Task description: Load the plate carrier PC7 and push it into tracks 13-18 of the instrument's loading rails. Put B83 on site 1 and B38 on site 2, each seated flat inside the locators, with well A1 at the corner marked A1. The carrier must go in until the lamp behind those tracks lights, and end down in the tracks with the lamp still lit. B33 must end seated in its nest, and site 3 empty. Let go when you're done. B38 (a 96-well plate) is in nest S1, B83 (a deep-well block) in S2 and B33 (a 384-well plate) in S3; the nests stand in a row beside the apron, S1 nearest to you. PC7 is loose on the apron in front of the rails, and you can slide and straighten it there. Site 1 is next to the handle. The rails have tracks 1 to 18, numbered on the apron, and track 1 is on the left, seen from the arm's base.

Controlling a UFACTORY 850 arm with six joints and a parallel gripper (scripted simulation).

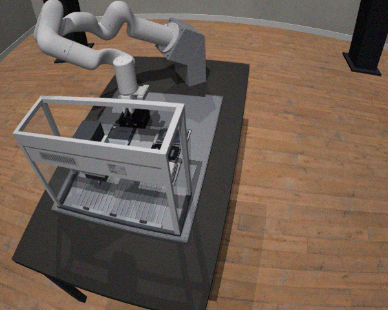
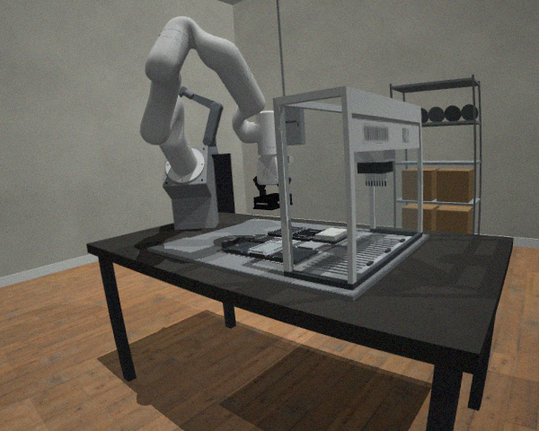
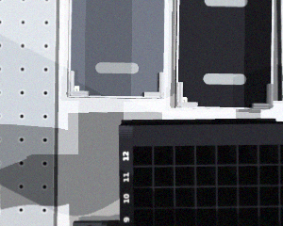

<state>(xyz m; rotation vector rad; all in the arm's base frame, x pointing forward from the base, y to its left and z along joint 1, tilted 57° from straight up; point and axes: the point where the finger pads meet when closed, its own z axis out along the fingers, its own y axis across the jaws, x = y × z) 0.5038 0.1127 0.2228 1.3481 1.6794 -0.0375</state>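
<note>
The dark plate carrier PC7 is 5 cm ahead of my hand, 12 cm to the right of it and 15 cm below it. The rest, counted from my hand: white plate b38 (5 cm ahead, 12 cm to the right, 15 cm below); then post (23 cm ahead, 28 cm to the right, 8 cm above); then black deep-well block B83 (1 cm below).
</note>
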